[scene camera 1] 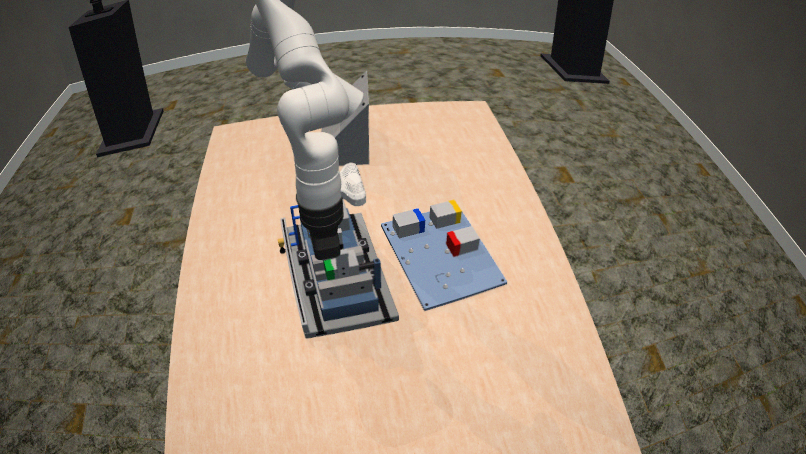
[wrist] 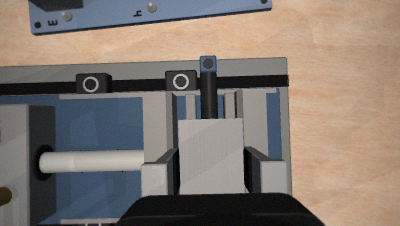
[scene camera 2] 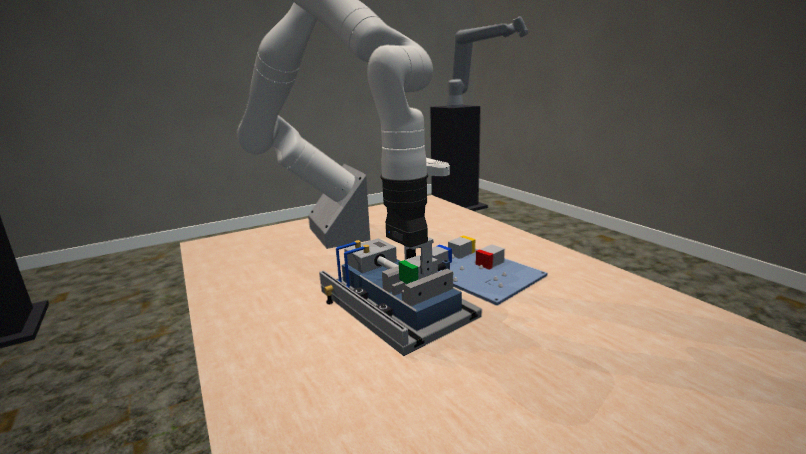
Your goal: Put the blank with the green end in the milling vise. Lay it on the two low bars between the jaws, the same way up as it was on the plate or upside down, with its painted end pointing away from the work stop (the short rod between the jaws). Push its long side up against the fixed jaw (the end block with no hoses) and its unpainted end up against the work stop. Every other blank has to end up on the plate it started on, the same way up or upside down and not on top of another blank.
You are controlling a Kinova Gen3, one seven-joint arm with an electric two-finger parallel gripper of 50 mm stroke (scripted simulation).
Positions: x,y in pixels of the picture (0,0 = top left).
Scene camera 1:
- gripper: 340,265
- blue-ended blank: 411,222
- red-ended blank: 465,240
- fixed jaw: 348,286
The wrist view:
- gripper: 211,163
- green-ended blank: 211,159
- fixed jaw: 250,104
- black work stop rod: 208,81
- vise ram: 99,160
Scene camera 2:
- gripper: 418,268
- fixed jaw: 432,285
